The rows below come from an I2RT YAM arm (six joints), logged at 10 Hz.
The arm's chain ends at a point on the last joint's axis. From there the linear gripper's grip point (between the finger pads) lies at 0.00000 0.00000 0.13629 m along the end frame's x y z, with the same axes.
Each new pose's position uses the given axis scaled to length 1; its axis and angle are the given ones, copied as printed.
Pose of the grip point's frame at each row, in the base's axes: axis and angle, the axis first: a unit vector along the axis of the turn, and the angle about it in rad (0 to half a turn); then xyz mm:
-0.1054, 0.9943, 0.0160, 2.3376, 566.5, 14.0, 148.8
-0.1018, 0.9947, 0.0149, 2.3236, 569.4, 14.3, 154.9
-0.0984, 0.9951, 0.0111, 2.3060, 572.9, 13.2, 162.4
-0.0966, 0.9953, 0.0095, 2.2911, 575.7, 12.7, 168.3
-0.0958, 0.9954, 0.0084, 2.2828, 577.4, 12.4, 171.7
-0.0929, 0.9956, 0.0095, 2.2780, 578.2, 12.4, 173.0
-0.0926, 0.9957, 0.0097, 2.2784, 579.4, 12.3, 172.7
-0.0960, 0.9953, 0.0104, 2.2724, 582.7, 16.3, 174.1
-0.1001, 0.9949, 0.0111, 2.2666, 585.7, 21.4, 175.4
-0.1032, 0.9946, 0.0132, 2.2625, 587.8, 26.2, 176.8
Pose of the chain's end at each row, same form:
-0.1054, 0.9943, 0.0160, 2.3376, 469.3, 0.0, 243.3
-0.1018, 0.9947, 0.0149, 2.3236, 470.8, 0.8, 248.0
-0.0984, 0.9951, 0.0111, 2.3060, 472.6, 0.7, 253.8
-0.0966, 0.9953, 0.0095, 2.2911, 474.0, 0.7, 258.2
-0.0958, 0.9954, 0.0084, 2.2828, 474.9, 0.6, 260.7
-0.0929, 0.9956, 0.0095, 2.2780, 475.2, 0.6, 261.5
-0.0926, 0.9957, 0.0097, 2.2784, 476.5, 0.5, 261.3
-0.0960, 0.9953, 0.0104, 2.2724, 479.3, 4.0, 262.0
-0.1001, 0.9949, 0.0111, 2.2666, 481.9, 8.5, 262.7
-0.1032, 0.9946, 0.0132, 2.2625, 483.7, 12.4, 263.7

